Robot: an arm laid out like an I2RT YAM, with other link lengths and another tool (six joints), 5 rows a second.
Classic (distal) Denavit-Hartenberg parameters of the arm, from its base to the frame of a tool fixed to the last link. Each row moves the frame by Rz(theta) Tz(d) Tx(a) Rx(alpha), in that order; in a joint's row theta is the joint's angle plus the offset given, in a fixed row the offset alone. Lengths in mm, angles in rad.
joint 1: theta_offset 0  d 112.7  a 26.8  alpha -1.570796
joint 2: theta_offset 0  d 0  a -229.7  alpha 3.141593
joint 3: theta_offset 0.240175  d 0  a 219.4  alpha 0
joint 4: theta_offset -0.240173  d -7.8  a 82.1  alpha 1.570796
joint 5: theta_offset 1.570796  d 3.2  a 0  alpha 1.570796
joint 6: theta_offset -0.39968  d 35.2  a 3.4  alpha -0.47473
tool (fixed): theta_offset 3.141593  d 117.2  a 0  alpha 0
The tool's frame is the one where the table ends.
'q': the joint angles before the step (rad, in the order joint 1, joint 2, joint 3, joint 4, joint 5, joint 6). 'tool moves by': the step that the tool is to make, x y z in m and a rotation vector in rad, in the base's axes. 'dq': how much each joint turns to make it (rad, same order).
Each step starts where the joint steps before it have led.
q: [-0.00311 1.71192 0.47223 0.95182 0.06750 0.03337]
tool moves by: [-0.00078 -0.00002 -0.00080 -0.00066 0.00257 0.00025]
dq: [0.00002 0.00001 -0.00271 0.00020 -0.00003 -0.00071]
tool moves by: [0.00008 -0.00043 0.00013 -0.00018 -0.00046 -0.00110]
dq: [-0.00112 0.00001 0.00030 0.00019 0.00004 -0.00018]
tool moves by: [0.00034 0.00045 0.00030 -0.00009 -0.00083 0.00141]
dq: [0.00115 0.00000 0.00113 -0.00029 -0.00023 -0.00016]
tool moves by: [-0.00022 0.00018 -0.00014 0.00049 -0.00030 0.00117]
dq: [0.00000 -0.00002 -0.00157 0.00184 -0.00127 0.00014]
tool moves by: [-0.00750 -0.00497 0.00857 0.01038 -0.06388 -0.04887]
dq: [-0.00001 -0.02431 -0.06187 0.09941 0.04454 0.02277]
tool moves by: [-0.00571 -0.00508 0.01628 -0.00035 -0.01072 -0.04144]
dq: [-0.00020 -0.10604 -0.00125 -0.09522 0.04030 0.00885]
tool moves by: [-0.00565 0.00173 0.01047 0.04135 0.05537 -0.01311]
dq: [-0.00039 -0.11999 0.05242 -0.23453 0.00222 0.04352]
